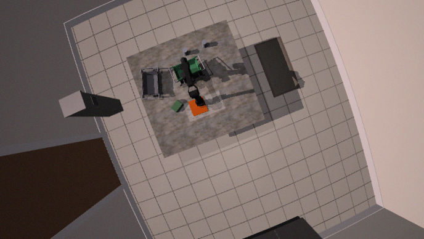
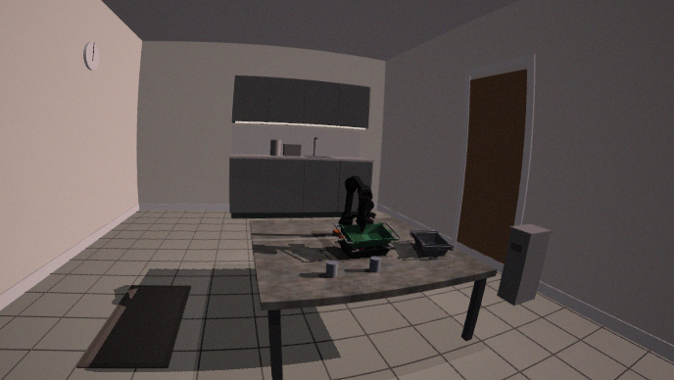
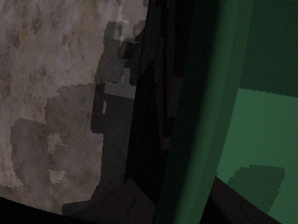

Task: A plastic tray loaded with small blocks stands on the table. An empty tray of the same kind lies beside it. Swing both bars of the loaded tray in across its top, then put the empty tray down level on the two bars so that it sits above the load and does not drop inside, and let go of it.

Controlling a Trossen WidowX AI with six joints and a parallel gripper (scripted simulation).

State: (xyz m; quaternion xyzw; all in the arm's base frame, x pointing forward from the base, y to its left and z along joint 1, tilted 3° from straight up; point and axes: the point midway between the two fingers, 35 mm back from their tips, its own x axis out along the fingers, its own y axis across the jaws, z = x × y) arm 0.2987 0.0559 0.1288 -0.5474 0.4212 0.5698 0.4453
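Now: the green tray 80 mm ahead of my gripper tip, 20 mm to the left of it and 10 mm above it. The rest, counted from my gripper tip: green block 280 mm behind, 220 mm to the left, 90 mm below.
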